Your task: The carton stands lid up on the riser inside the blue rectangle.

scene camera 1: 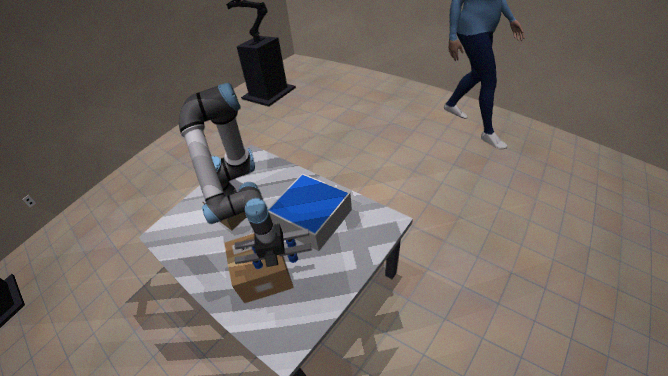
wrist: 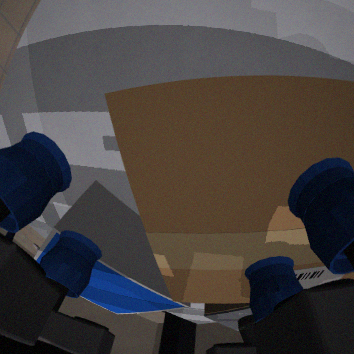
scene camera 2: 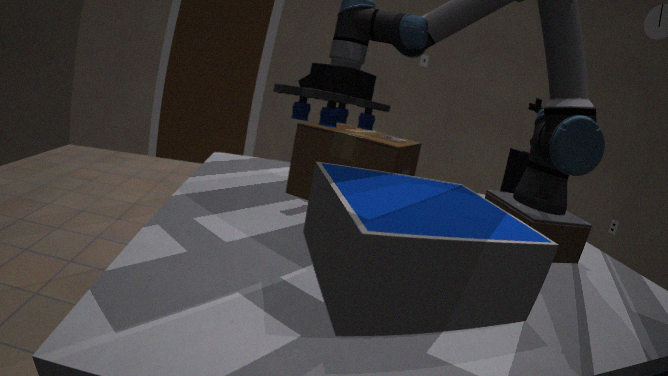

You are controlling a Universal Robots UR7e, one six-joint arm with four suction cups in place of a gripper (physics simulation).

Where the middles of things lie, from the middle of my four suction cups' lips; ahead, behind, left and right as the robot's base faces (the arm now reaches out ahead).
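There is the brown carton [scene camera 2: 347, 145], and measured from my suction cup it sits 5 cm to the right of it, 8 cm behind it and 10 cm below it.
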